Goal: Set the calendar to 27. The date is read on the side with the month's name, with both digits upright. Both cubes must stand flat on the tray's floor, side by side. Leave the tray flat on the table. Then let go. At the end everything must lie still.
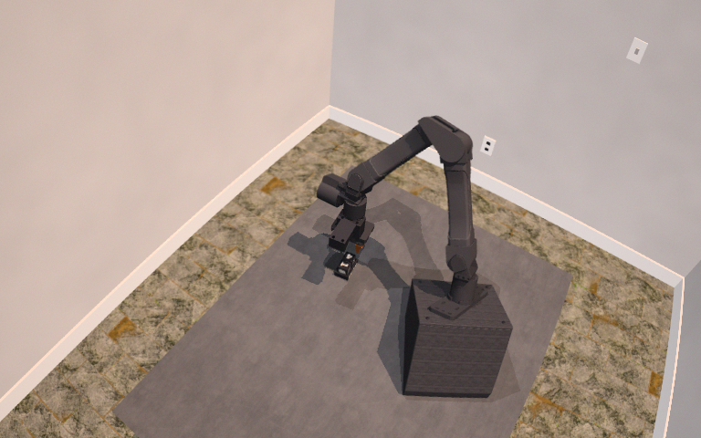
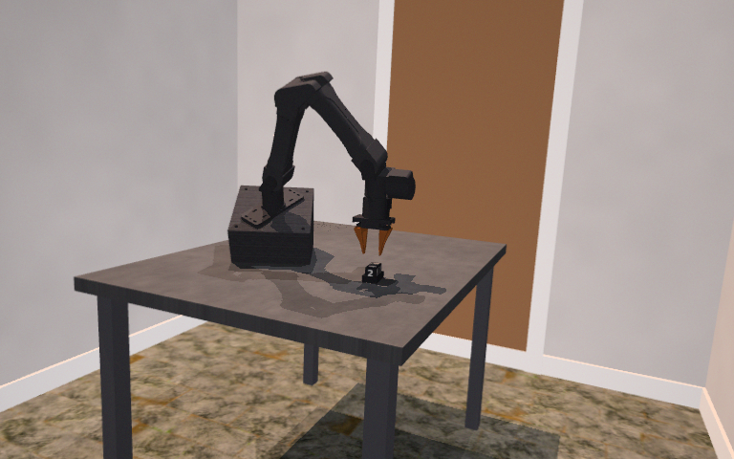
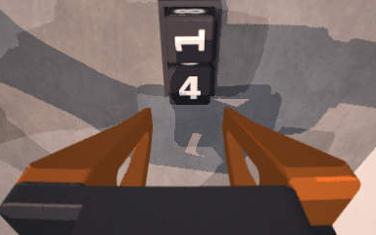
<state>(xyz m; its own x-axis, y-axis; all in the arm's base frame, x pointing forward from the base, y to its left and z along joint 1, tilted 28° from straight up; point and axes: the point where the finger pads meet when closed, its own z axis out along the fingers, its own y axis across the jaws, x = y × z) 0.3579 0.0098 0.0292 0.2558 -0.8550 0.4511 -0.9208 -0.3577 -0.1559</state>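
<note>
The black cube lies 6 cm below my hand. Also, from my hand: black digit cube (1 cm behind, 3 cm to the left, 6 cm below); then black tray (2 cm to the left, 7 cm below).
</note>
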